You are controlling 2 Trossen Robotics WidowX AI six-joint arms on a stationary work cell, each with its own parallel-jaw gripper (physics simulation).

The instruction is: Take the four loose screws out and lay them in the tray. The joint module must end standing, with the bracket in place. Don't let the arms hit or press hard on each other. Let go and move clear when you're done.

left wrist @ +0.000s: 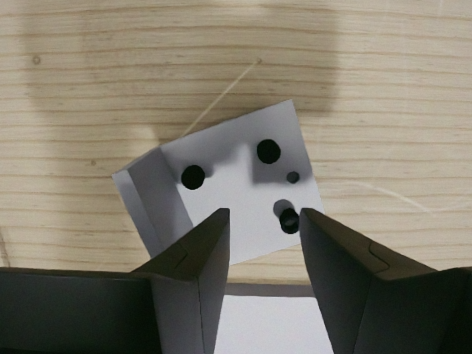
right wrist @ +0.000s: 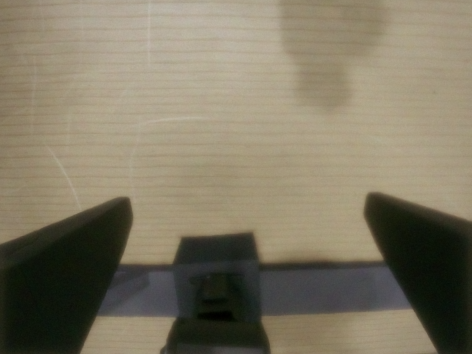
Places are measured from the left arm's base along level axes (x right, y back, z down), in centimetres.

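Where they show: left gripper, between the fingertips: [left wrist: 264, 219]; right gripper, between the fingertips: [right wrist: 249, 206]; right arm's base, origin of its link: [right wrist: 218, 299].
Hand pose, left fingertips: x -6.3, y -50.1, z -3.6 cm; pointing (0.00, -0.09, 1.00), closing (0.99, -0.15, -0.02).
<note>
Each offset is from my left fingertips to the centre of the thing. "*": to the spot under its first point. Level surfaces: height alone.
A grey L-shaped bracket {dz +1.5, dx -0.7, dy +0.2 cm} [left wrist: 227, 187] sits turned at an angle in the left wrist view, its upright flange on the left. Three black screw heads show on it: one at left [left wrist: 193, 177], one at upper right [left wrist: 268, 151] and one at lower right [left wrist: 289, 221]. A small hole is at its right edge. My left gripper [left wrist: 264, 219] is partly open and empty over the bracket; its right fingertip is beside the lower-right screw, and its left finger covers the lower-left part of the plate. My right gripper [right wrist: 249, 206] is wide open and empty. The joint module's body cannot be made out.
The white tray {* dz +9.5, dx +4.1, dy +13.5 cm} [left wrist: 274, 325] lies below the bracket in the left wrist view, partly behind the fingers. In the right wrist view, a grey strip [right wrist: 325, 289] crosses the wooden table {dz +9.9 cm} [right wrist: 240, 150], and a dark block-shaped fixture {dz +6.2, dx -1.7, dy -46.3 cm} [right wrist: 217, 248] stands at it between the fingers' lower parts.
</note>
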